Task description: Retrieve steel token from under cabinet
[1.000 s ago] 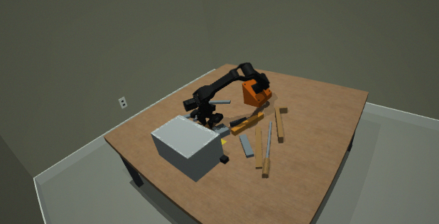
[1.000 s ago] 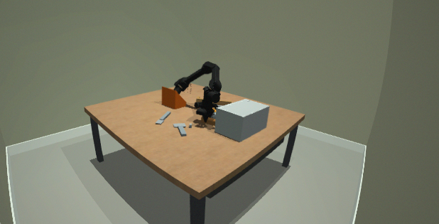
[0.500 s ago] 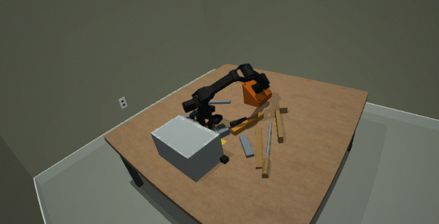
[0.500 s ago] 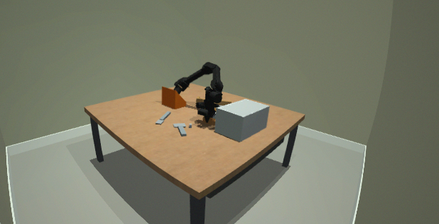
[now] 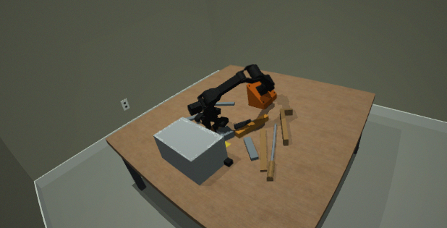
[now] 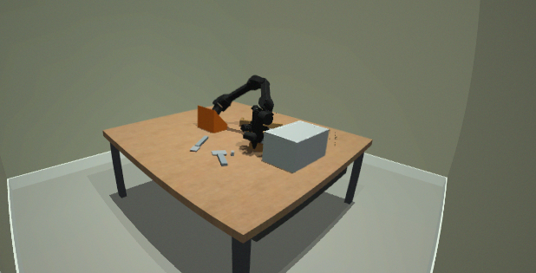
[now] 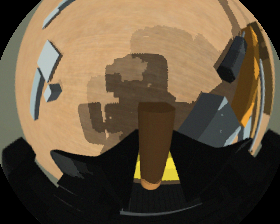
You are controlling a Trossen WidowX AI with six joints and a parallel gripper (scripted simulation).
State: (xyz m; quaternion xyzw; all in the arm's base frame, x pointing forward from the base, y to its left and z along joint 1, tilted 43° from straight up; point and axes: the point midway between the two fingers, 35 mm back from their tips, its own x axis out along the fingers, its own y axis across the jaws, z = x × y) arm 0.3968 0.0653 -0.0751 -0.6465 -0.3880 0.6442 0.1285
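Now: the grey block 70 mm to the left of my gripper tip, 20 mm behind it and 10 mm above it. From my gripper tip the other things lie so: wooden stick (300 mm to the left, 70 mm behind); then orange bar (170 mm behind, 140 mm to the left, 10 mm above); then grey t-piece (220 mm to the right, 20 mm behind).
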